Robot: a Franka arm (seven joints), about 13 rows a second.
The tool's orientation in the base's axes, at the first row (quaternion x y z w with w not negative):
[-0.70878, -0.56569, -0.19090, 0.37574]
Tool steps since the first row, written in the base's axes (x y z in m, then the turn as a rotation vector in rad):
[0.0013, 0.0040, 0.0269, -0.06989, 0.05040, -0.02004]
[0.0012, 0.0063, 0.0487, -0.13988, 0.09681, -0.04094]
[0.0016, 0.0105, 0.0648, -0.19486, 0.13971, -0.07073]
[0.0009, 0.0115, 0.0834, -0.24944, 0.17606, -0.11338]
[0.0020, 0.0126, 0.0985, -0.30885, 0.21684, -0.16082]
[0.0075, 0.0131, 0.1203, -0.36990, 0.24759, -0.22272]
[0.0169, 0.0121, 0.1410, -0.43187, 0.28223, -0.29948]
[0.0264, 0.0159, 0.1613, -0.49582, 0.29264, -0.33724]
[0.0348, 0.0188, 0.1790, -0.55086, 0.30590, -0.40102]
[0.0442, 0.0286, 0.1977, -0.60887, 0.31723, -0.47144]
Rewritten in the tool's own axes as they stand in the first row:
[0.0217, -0.0076, -0.0146, -0.00082, -0.06364, 0.06145]
[0.0384, -0.0148, -0.0269, -0.00490, -0.12679, 0.12048]
[0.0525, -0.0198, -0.0342, -0.01316, -0.17266, 0.18030]
[0.0659, -0.0265, -0.0453, -0.03457, -0.21358, 0.24344]
[0.0774, -0.0303, -0.0544, -0.05778, -0.25788, 0.31373]
[0.0945, -0.0320, -0.0689, -0.09813, -0.29838, 0.38610]
[0.1109, -0.0296, -0.0845, -0.14651, -0.33535, 0.47109]
[0.1303, -0.0274, -0.0962, -0.18429, -0.38466, 0.51311]
[0.1469, -0.0252, -0.1067, -0.23573, -0.41752, 0.57266]
[0.1691, -0.0230, -0.1129, -0.29392, -0.45094, 0.63551]

